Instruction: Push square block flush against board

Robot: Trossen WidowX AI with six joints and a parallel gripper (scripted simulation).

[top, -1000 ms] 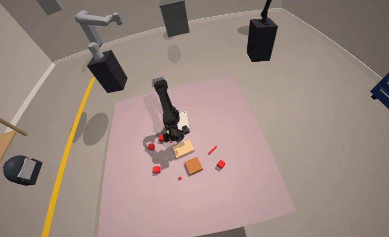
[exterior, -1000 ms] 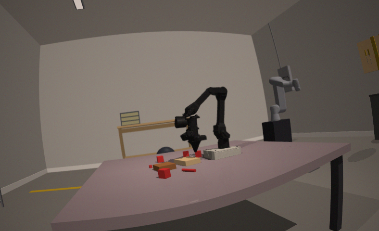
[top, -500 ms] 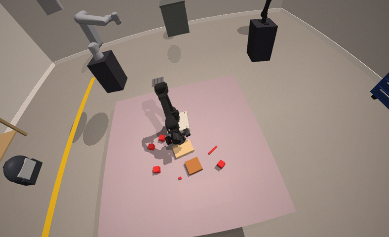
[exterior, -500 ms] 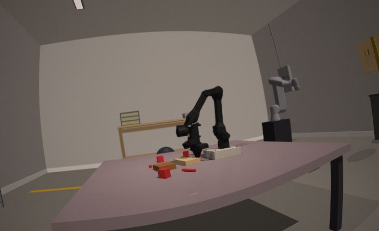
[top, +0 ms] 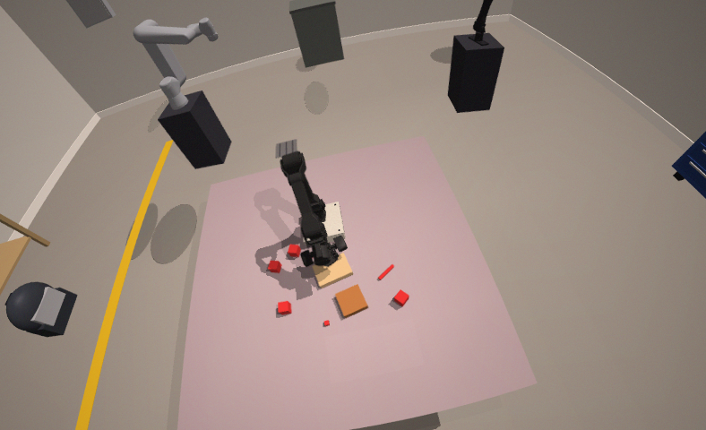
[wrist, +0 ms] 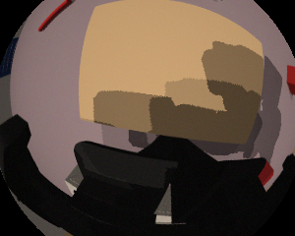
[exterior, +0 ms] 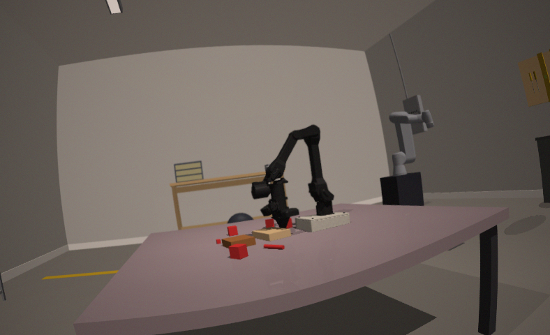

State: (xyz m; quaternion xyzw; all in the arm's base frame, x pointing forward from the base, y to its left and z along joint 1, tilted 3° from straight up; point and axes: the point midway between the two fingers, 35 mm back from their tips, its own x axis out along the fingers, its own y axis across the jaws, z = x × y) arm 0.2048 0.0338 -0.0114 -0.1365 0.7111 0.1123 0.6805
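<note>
The tan board lies 60 mm ahead of my gripper tip, 20 mm to the left of it and 10 mm above it. From my gripper tip the other things lie so: orange square block: 190 mm ahead, 90 mm to the left, 10 mm above; then red stick: 240 mm to the left, 80 mm ahead.
</note>
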